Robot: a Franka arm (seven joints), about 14 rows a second.
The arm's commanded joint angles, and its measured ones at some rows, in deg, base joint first. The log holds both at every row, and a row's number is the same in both.
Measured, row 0:
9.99, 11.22, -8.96, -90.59, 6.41, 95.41, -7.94
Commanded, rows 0 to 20:
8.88, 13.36, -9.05, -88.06, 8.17, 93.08, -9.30
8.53, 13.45, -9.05, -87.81, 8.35, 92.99, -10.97
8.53, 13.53, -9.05, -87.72, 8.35, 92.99, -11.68
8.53, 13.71, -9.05, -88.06, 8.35, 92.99, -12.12
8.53, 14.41, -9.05, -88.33, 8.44, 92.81, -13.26
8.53, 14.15, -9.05, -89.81, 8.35, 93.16, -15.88
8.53, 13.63, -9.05, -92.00, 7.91, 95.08, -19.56
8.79, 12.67, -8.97, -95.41, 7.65, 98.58, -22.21
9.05, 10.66, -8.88, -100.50, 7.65, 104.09, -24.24
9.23, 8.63, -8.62, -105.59, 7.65, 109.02, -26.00
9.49, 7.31, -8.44, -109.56, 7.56, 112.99, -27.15
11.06, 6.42, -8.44, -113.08, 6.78, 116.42, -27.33
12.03, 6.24, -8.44, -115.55, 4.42, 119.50, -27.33
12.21, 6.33, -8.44, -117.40, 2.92, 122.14, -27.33
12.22, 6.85, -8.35, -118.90, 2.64, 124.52, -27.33
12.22, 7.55, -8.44, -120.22, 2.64, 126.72, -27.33
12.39, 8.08, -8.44, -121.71, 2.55, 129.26, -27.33
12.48, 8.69, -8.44, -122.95, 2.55, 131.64, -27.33
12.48, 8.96, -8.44, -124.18, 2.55, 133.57, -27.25
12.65, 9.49, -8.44, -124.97, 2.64, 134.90, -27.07
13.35, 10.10, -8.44, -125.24, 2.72, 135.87, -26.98
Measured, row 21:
12.12, 10.07, -8.03, -123.60, 3.09, 133.24, -26.57
